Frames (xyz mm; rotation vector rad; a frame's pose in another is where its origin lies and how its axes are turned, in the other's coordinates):
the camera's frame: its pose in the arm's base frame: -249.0 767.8 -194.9 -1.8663 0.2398 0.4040
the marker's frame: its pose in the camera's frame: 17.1 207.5 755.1 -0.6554 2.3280 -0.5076
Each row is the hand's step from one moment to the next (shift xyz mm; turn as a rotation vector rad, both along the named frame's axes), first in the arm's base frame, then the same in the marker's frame.
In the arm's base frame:
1: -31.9 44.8 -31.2 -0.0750 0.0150 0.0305
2: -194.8 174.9 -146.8 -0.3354 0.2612 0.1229
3: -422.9 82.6 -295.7 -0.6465 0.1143 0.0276
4: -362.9 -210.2 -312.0 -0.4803 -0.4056 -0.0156
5: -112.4 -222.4 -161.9 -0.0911 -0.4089 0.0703
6: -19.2 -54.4 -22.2 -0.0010 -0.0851 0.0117
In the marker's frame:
1: -31.1 -4.4 -54.9 0.0471 0.0131 -0.0662
2: -121.1 28.5 -273.1 0.1410 -0.0817 -0.4114
3: -153.9 275.8 -416.3 0.1993 0.2252 -0.5842
4: -100.9 473.2 -197.7 0.2614 0.5521 -0.1494
5: -43.2 292.9 25.0 0.2141 0.3233 0.1735
6: 2.4 60.1 14.4 0.0361 0.0596 0.0503

